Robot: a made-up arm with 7 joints. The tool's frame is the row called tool.
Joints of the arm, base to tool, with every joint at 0 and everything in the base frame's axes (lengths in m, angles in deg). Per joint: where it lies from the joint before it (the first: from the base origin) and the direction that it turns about. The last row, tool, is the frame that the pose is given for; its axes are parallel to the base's.
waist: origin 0 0 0.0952 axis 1 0 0
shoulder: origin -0.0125 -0.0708 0.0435 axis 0 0 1
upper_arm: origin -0.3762 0.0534 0.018 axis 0 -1 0
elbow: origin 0.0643 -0.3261 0.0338 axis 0 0 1
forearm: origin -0.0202 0.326 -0.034 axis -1 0 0
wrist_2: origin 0.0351 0.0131 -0.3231 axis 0 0 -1
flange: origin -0.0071 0.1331 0.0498 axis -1 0 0
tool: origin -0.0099 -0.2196 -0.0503
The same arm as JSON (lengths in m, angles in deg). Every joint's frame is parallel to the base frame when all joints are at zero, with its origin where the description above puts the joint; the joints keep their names.
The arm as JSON. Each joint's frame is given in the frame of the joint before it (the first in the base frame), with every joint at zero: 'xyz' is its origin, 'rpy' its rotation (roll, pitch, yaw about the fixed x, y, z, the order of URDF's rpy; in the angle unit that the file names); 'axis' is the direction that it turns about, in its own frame. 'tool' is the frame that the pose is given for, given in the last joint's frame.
{
  "units": {
    "length": "m",
    "angle": "deg"
  },
  "joints": [
    {
      "name": "waist",
      "type": "revolute",
      "origin": {
        "xyz": [
          0.0,
          0.0,
          0.0952
        ],
        "rpy": [
          0.0,
          0.0,
          0.0
        ]
      },
      "axis": "+x"
    },
    {
      "name": "shoulder",
      "type": "revolute",
      "origin": {
        "xyz": [
          -0.0125,
          -0.0708,
          0.0435
        ],
        "rpy": [
          0.0,
          0.0,
          0.0
        ]
      },
      "axis": "+z"
    },
    {
      "name": "upper_arm",
      "type": "revolute",
      "origin": {
        "xyz": [
          -0.3762,
          0.0534,
          0.018
        ],
        "rpy": [
          0.0,
          0.0,
          0.0
        ]
      },
      "axis": "-y"
    },
    {
      "name": "elbow",
      "type": "revolute",
      "origin": {
        "xyz": [
          0.0643,
          -0.3261,
          0.0338
        ],
        "rpy": [
          0.0,
          0.0,
          0.0
        ]
      },
      "axis": "+z"
    },
    {
      "name": "forearm",
      "type": "revolute",
      "origin": {
        "xyz": [
          -0.0202,
          0.326,
          -0.034
        ],
        "rpy": [
          0.0,
          0.0,
          0.0
        ]
      },
      "axis": "-x"
    },
    {
      "name": "wrist_2",
      "type": "revolute",
      "origin": {
        "xyz": [
          0.0351,
          0.0131,
          -0.3231
        ],
        "rpy": [
          0.0,
          0.0,
          0.0
        ]
      },
      "axis": "-z"
    },
    {
      "name": "flange",
      "type": "revolute",
      "origin": {
        "xyz": [
          -0.0071,
          0.1331,
          0.0498
        ],
        "rpy": [
          0.0,
          0.0,
          0.0
        ]
      },
      "axis": "-x"
    }
  ],
  "tool": {
    "origin": {
      "xyz": [
        -0.0099,
        -0.2196,
        -0.0503
      ],
      "rpy": [
        0.0,
        0.0,
        0.0
      ]
    }
  }
}

